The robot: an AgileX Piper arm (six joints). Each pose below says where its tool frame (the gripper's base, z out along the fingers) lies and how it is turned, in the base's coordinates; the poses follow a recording.
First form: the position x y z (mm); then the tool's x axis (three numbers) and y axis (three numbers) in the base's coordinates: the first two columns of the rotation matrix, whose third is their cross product.
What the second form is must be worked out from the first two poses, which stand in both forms.
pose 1, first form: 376.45, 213.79, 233.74, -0.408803, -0.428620, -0.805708, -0.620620, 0.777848, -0.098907
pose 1, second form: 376.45, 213.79, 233.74, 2.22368, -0.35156, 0.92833, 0.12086
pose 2, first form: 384.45, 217.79, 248.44, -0.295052, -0.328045, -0.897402, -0.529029, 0.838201, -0.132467
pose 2, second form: 384.45, 217.79, 248.44, 2.02512, -0.31614, 0.94210, 0.11184
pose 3, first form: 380.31, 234.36, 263.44, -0.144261, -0.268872, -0.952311, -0.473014, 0.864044, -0.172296
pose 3, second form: 380.31, 234.36, 263.44, 1.84006, -0.31012, 0.94478, 0.10589
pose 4, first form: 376.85, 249.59, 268.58, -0.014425, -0.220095, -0.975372, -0.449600, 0.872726, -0.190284
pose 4, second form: 376.85, 249.59, 268.58, 1.69776, -0.31557, 0.94182, 0.11568
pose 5, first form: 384.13, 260.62, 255.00, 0.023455, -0.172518, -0.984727, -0.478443, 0.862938, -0.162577
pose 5, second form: 384.13, 260.62, 255.00, 1.65886, -0.32000, 0.93489, 0.15356
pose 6, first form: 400.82, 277.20, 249.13, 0.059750, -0.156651, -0.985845, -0.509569, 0.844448, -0.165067
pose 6, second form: 400.82, 277.20, 249.13, 1.63342, -0.33931, 0.92391, 0.17681
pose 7, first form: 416.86, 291.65, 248.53, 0.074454, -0.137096, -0.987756, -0.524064, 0.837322, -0.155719
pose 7, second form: 416.86, 291.65, 248.53, 1.61968, -0.34289, 0.91918, 0.19372
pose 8, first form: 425.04, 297.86, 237.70, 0.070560, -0.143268, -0.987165, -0.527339, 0.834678, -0.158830
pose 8, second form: 425.04, 297.86, 237.70, 1.62653, -0.34584, 0.91837, 0.19233
